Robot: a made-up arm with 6 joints.
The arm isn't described. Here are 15 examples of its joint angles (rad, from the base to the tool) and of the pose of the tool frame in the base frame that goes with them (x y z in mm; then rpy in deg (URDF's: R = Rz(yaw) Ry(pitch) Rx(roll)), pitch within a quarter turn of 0, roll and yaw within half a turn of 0).
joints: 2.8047 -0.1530 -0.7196 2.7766 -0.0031 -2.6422
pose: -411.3 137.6 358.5 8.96 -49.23 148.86
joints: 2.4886 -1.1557 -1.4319 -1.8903 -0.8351 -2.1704
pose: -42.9 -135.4 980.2 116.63 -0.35 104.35
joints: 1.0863 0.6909 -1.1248 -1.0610 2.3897 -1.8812
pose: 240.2 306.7 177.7 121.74 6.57 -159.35
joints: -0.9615 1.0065 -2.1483 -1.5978 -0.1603 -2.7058
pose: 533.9 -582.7 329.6 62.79 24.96 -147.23
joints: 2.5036 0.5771 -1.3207 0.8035 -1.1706 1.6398
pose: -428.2 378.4 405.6 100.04 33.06 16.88
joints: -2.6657 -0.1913 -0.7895 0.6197 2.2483 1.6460
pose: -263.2 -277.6 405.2 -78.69 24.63 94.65
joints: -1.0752 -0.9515 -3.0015 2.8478 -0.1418 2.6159
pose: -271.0 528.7 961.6 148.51 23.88 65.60
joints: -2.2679 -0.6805 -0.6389 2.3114 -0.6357 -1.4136
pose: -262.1 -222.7 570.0 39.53 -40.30 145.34
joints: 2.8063 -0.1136 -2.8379 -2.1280 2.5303 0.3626
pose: 97.3 57.2 1128.4 6.04 -41.33 18.78
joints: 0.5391 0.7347 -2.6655 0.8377 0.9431 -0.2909
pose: 595.7 417.5 855.1 57.94 -55.59 7.30
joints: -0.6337 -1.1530 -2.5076 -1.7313 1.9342 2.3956
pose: -514.2 268.1 929.6 24.21 65.19 82.94
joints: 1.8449 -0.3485 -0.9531 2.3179 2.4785 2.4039
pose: -214.1 334.8 727.9 -154.96 47.44 -76.77
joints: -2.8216 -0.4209 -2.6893 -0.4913 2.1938 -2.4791
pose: 52.4 1.3 1116.4 -38.26 39.52 -61.55
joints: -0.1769 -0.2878 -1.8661 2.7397 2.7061 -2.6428
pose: 201.0 6.3 1050.3 -76.53 41.26 -100.81
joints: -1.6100 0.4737 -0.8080 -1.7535 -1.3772 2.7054
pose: 131.0 -383.9 249.8 70.52 43.91 -99.80
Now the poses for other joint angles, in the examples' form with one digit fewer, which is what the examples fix.
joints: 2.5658 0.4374 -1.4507 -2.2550 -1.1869 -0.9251
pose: -459 171 390 -42.0 20.5 -12.3
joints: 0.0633 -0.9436 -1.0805 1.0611 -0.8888 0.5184
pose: 121 -86 952 133.5 26.4 -122.9
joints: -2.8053 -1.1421 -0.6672 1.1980 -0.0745 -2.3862
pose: -229 -79 830 -106.4 -22.1 -68.5
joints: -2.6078 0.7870 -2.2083 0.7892 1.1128 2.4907
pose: -623 -473 510 -33.2 34.3 43.0
